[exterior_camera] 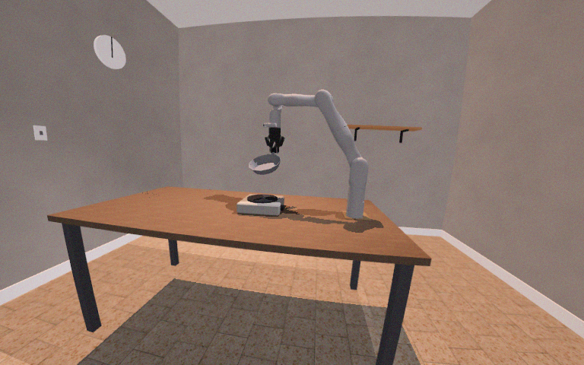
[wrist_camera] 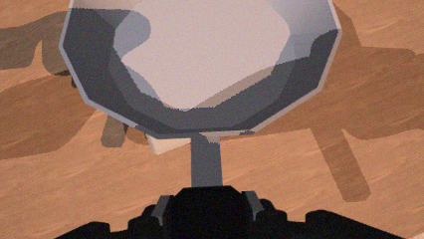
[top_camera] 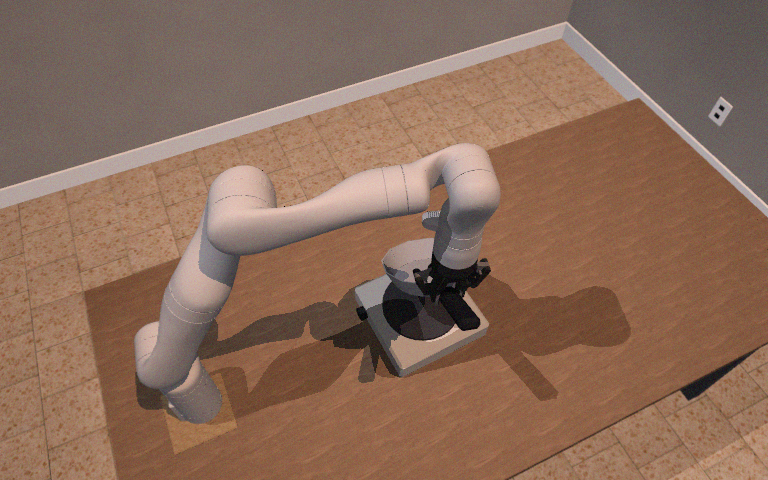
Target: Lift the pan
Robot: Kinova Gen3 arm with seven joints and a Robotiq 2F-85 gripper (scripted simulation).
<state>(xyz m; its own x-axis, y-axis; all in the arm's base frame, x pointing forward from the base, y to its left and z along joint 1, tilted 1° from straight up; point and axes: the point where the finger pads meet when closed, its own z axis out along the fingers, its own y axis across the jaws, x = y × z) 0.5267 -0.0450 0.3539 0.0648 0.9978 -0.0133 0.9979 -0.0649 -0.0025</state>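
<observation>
My gripper is now 60 mm to the right of the grey pan and 50 mm above it. Also, from my hand: hot plate: 320 mm below, 140 mm to the left, 10 mm behind.
</observation>
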